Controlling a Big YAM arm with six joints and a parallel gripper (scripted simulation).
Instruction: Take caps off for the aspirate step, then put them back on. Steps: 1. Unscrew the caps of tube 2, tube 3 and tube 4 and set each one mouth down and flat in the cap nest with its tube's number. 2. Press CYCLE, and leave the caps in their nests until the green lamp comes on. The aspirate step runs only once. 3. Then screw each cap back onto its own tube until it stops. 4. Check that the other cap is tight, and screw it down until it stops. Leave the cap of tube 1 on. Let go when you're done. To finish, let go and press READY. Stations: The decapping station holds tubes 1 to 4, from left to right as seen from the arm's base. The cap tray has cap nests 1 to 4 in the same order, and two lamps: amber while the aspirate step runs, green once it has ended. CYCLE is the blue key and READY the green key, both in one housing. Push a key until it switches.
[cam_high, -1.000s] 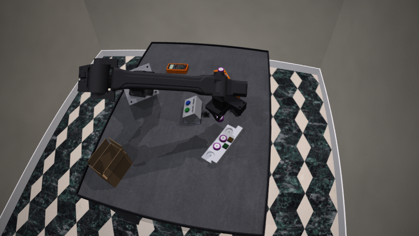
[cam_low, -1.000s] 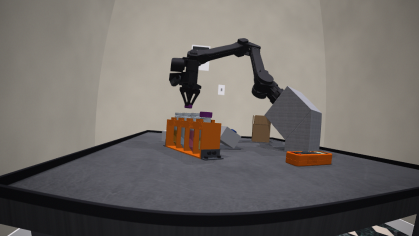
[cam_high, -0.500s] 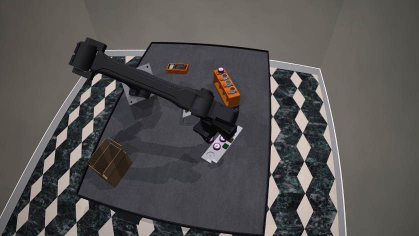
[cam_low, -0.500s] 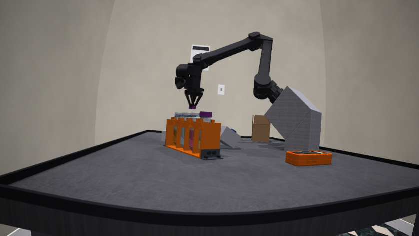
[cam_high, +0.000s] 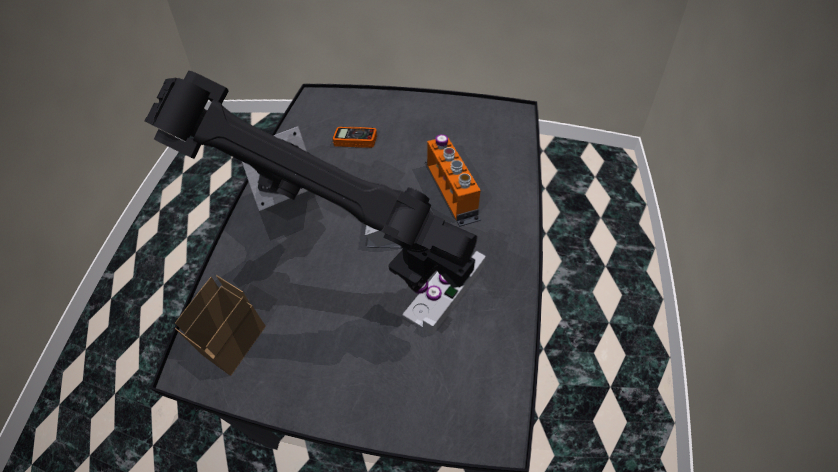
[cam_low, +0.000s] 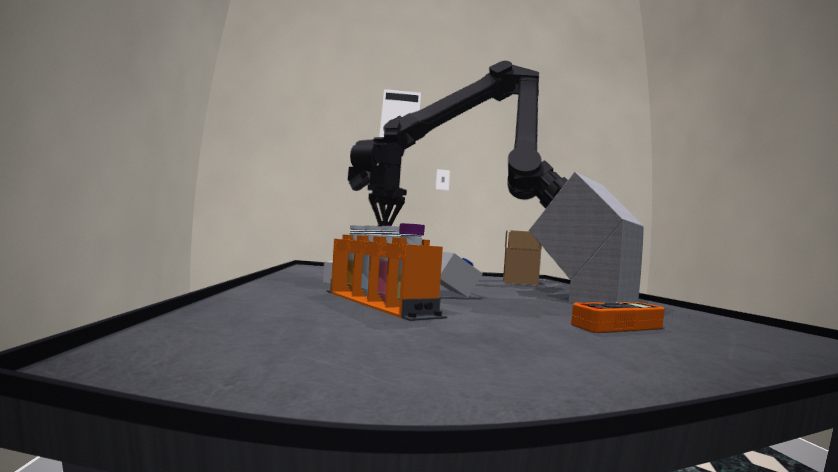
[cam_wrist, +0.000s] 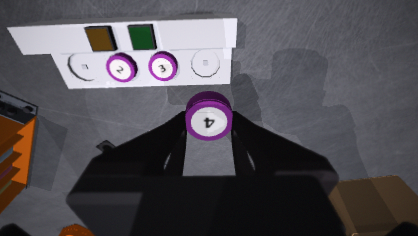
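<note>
My hand is 80 mm past the green key, 230 mm to the right of it and 70 mm above it. From my hand the other things lie so: cardboard box: 450 mm behind, 30 mm to the right, 70 mm below; key housing: 60 mm behind, 250 mm to the left, 80 mm below; blue key: 70 mm behind, 280 mm to the left, 70 mm below.
</note>
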